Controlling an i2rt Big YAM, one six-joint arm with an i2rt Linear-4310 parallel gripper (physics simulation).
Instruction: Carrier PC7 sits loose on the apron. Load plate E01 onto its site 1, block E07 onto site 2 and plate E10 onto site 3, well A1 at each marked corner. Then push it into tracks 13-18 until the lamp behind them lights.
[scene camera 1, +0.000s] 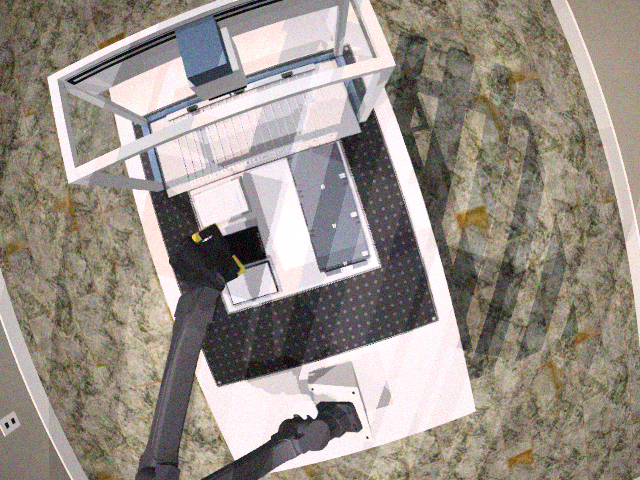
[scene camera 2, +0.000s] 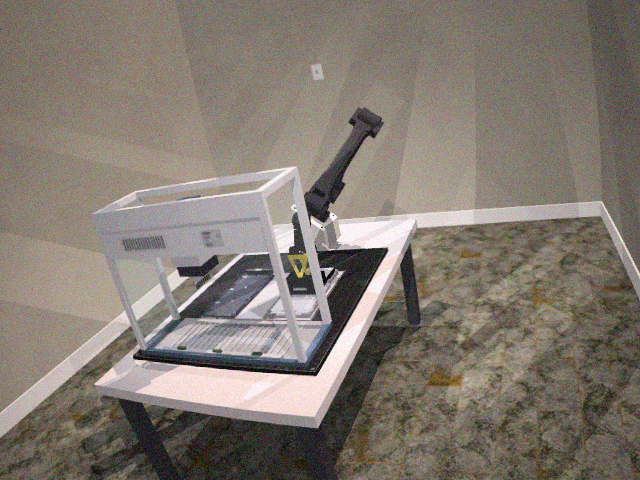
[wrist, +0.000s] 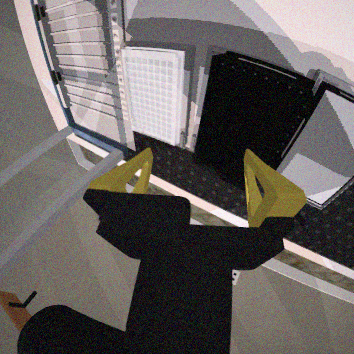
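Seen in the pictures: gripper, fingertip midpoint: (scene camera 1: 222, 240) (scene camera 2: 304, 276) (wrist: 196, 151); arm's base, link origin: (scene camera 1: 340, 415).
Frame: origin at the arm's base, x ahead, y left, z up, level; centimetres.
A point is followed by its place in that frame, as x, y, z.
Note:
The long blue-grey carrier (scene camera 1: 330, 206) @(49.8, -15.6, -12.0) (scene camera 2: 235, 294) @(50.3, -16.6, -12.0) lies right of the labware with small white marks on top; I see no plate on it. A white well plate (scene camera 1: 219, 201) @(61.1, 10.5, -10.6) (wrist: 152, 95) @(60.6, 10.2, -11.2) stands nearest the track deck. A black block (scene camera 1: 248, 243) @(48.4, 6.6, -8.3) (wrist: 250, 110) @(47.7, 7.4, -7.8) is in the middle, and a grey-topped plate with a dark rim (scene camera 1: 252, 283) @(38.4, 9.8, -10.5) (wrist: 320, 150) @(39.6, 9.9, -10.5) is at the other end. Labels are unreadable. My gripper (scene camera 1: 219, 251) @(51.3, 12.2, -5.6) (scene camera 2: 298, 264) (wrist: 196, 151) @(51.3, 12.2, -5.6) is open and empty, above the mat-edge side of the black block. Its body partly hides that area in scene camera 1.
The track deck (scene camera 1: 273, 119) @(76.6, -9.7, -13.1) (scene camera 2: 222, 336) (wrist: 82, 50) @(77.1, 4.8, -13.1) adjoins the labware area, with small green parts at its back. A white frame (scene camera 1: 232, 114) @(68.8, -5.3, 34.4) (scene camera 2: 266, 227) @(91.4, 24.5, 26.2) with posts surrounds it and carries a blue-grey head (scene camera 1: 204, 49) @(82.5, -4.2, 32.9). A black dotted mat (scene camera 1: 330, 320) @(21.9, -5.4, -13.1) lies beneath.

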